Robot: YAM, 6 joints.
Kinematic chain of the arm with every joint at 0, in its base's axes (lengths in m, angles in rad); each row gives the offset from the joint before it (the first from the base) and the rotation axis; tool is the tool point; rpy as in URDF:
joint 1: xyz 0 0 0.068 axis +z
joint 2: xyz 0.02 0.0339 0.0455 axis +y
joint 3: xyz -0.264 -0.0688 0 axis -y
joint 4: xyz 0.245 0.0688 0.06 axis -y
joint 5: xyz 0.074 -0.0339 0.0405 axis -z
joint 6: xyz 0.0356 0 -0.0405 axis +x
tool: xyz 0 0 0 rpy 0 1.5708 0
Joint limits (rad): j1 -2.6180..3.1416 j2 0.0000..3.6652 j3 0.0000..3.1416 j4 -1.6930..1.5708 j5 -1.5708..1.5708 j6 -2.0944..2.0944
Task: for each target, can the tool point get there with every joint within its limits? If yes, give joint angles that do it. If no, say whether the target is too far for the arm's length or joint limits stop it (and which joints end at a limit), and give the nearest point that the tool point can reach.
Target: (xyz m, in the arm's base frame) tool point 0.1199 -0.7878 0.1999
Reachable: no: too far | nearest point 0.0966 -0.6347 0.1827 | short by 0.156 m
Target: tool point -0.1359 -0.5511 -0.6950
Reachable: no: too far | nearest point -0.0965 -0.3912 -0.3458 | short by 0.386 m
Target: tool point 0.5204 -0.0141 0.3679
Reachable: yes | joints -0.0927 2.2986 2.3536 -0.2473 -1.2855 -0.9348
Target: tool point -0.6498 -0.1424 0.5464
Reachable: no: too far | nearest point -0.4973 -0.1090 0.4478 | short by 0.185 m
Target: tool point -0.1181 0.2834 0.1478
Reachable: yes | joints 1.9916 1.6510 0.8544 -0.2797 0.2259 1.5425
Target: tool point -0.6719 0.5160 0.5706
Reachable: no: too far | nearest point -0.4503 0.3458 0.4162 | short by 0.319 m
